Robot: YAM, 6 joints.
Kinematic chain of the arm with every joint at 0, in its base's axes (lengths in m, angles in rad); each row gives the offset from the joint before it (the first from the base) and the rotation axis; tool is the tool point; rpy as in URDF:
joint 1: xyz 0 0 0.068 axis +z
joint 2: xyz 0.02 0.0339 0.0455 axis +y
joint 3: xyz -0.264 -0.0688 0 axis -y
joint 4: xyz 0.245 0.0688 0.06 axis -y
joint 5: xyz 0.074 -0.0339 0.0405 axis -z
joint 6: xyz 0.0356 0 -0.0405 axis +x
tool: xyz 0 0 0 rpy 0 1.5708 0
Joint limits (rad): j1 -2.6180..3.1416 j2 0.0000..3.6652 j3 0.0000..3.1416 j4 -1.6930..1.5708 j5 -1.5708..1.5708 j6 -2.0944..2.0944
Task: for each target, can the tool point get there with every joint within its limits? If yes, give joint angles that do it. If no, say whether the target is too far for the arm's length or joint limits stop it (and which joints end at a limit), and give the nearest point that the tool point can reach.
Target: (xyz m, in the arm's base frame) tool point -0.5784 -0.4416 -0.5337
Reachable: no: too far | nearest point -0.3935 -0.3004 -0.2835 | short by 0.342 m
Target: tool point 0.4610 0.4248 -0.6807
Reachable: no: too far | nearest point 0.3148 0.2901 -0.3327 | short by 0.401 m
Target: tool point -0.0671 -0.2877 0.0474
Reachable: yes | joints -1.6988 2.0400 0.5830 0.6875 0.9946 -0.8091
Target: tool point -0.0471 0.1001 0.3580
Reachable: yes | joints 2.3267 0.7667 1.0374 -1.1138 1.3141 1.3089
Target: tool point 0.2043 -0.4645 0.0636
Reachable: yes | joints -1.1722 2.6778 2.1997 -1.0363 -0.2283 1.2713
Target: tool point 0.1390 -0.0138 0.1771
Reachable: yes | joints -0.2318 0.9968 0.5374 -0.9615 -0.5480 0.2159
